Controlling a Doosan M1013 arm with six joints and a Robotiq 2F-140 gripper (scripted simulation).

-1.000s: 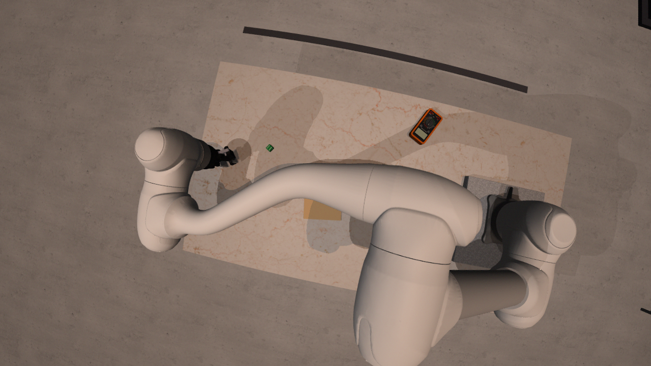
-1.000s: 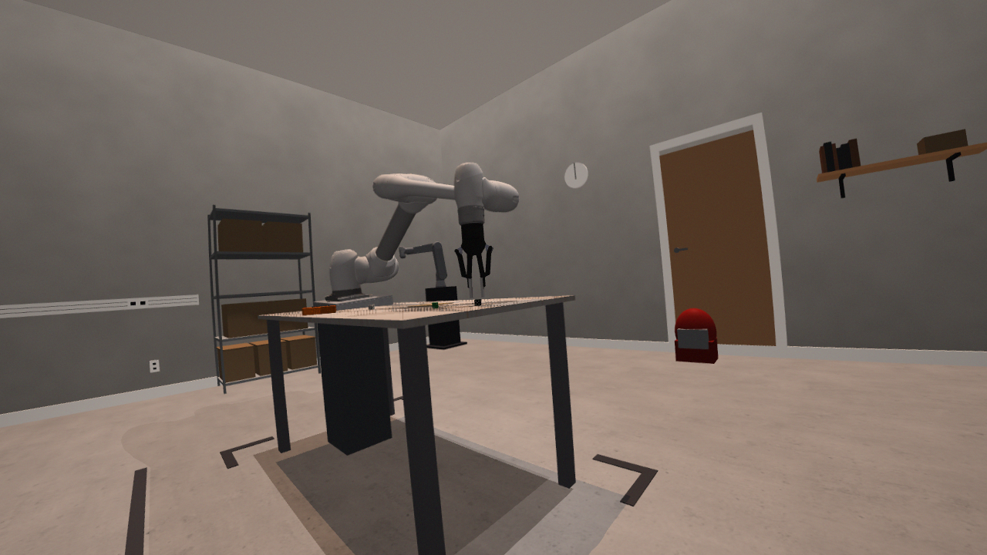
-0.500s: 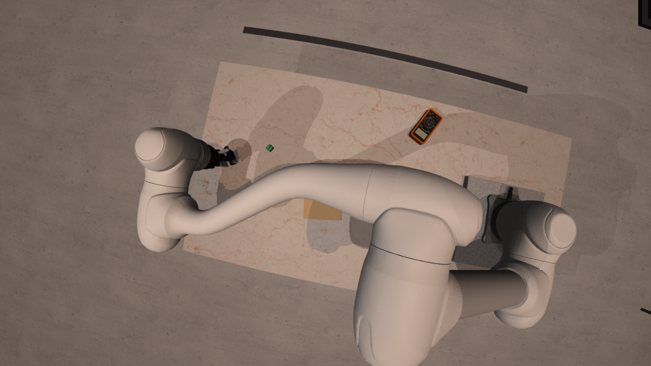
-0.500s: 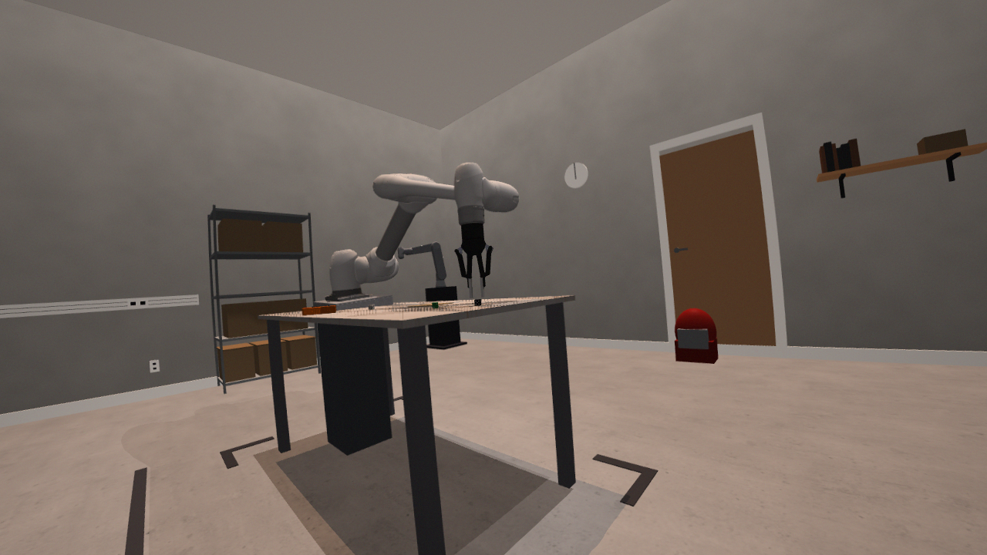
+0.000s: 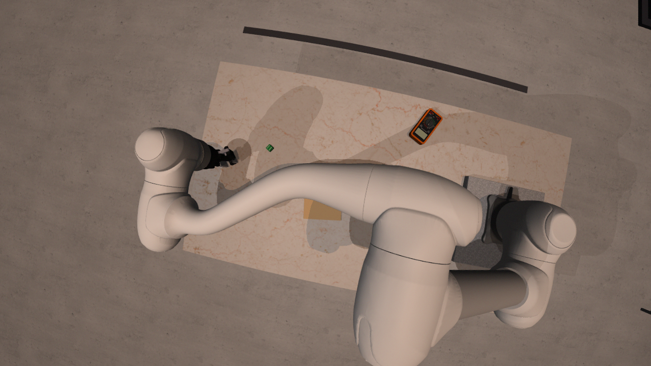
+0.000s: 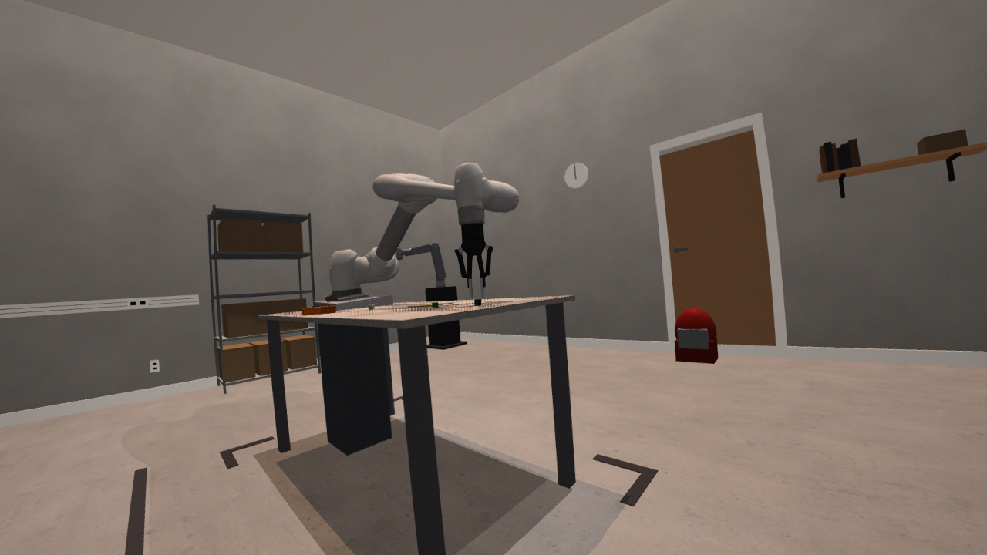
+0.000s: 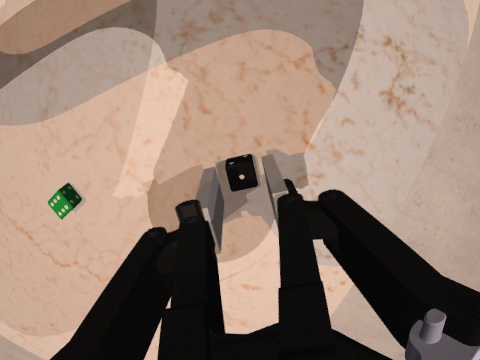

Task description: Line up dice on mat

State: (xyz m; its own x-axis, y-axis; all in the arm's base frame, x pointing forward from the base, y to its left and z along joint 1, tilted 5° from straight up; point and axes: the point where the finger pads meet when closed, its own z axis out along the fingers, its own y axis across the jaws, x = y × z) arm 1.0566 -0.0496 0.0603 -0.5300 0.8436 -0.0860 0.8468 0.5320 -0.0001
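My gripper is now 50 mm above the black die. From my hand the other things lie so: white die 570 mm behind, 70 mm to the right, 50 mm below; mat 360 mm behind, 90 mm to the left, 60 mm below; green die 140 mm behind, 70 mm to the right, 50 mm below.
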